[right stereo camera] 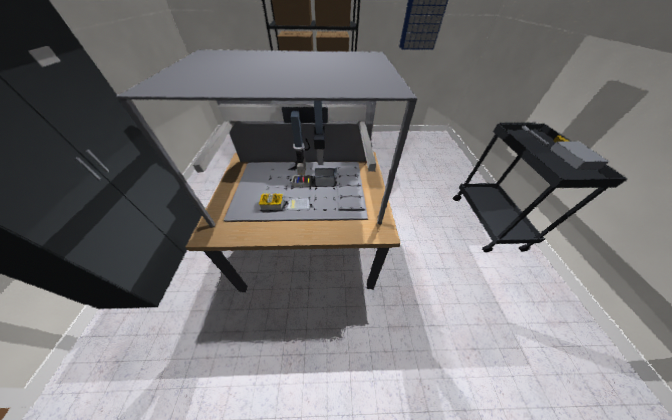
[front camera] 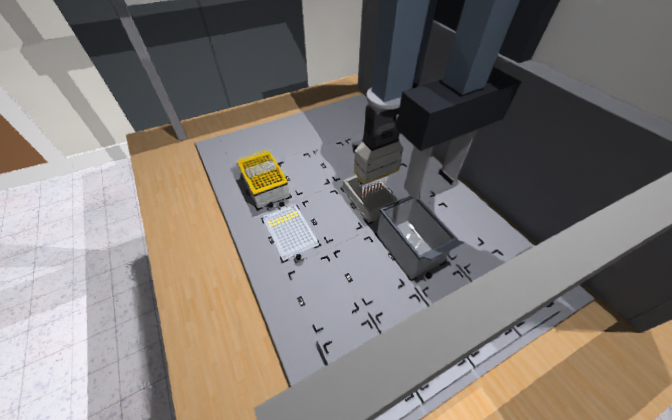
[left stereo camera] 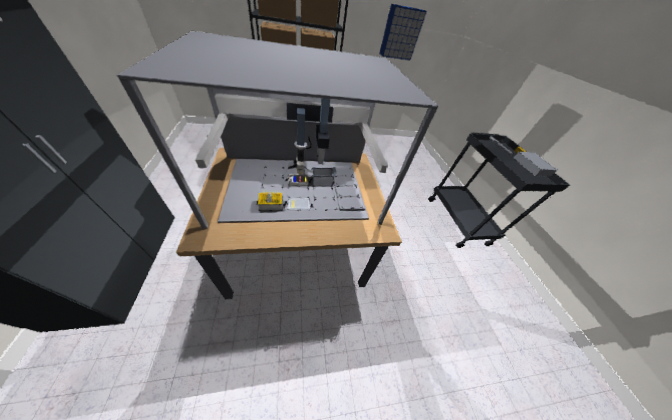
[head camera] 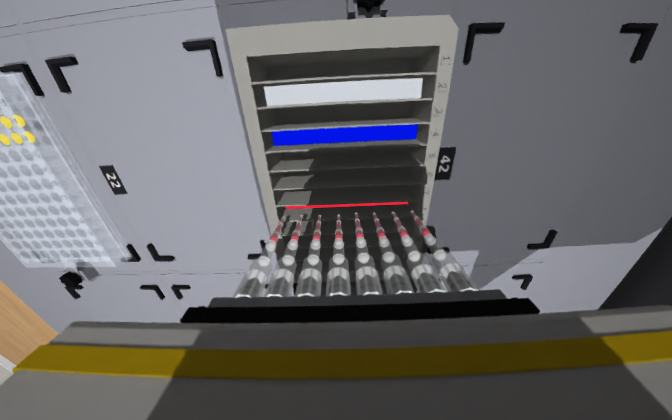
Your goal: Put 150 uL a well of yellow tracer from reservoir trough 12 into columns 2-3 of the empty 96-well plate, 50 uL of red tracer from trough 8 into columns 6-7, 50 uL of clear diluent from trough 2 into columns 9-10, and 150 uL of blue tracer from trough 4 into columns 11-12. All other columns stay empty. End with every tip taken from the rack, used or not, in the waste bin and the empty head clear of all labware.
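The pipetting head [front camera: 378, 159] stands over the reservoir [front camera: 354, 195] [head camera: 340, 37]. Its eight tips [front camera: 374, 187] [head camera: 349, 235] hold short red columns; their ends are by red trough 8 [head camera: 346, 205], and whether they touch liquid is unclear. White trough 2 [head camera: 343, 92] and blue trough 4 [head camera: 345, 135] show; the head hides trough 12. The plate [front camera: 295, 241] [head camera: 37, 215] has two yellow columns [front camera: 283, 219]; the wells beyond look empty. The yellow tip rack [front camera: 269, 185] still holds some clear tips [front camera: 261, 168]. My parked gripper [front camera: 431, 183] hangs beside the head, fingers apart and empty.
The grey waste bin [front camera: 400, 250] stands beside the reservoir, with loose pale tips [front camera: 414, 235] inside. Black corner brackets mark the deck [front camera: 350, 300]. A grey beam [front camera: 470, 305] crosses the front view. A cart [left stereo camera: 530, 187] [right stereo camera: 565, 180] stands right of the table.
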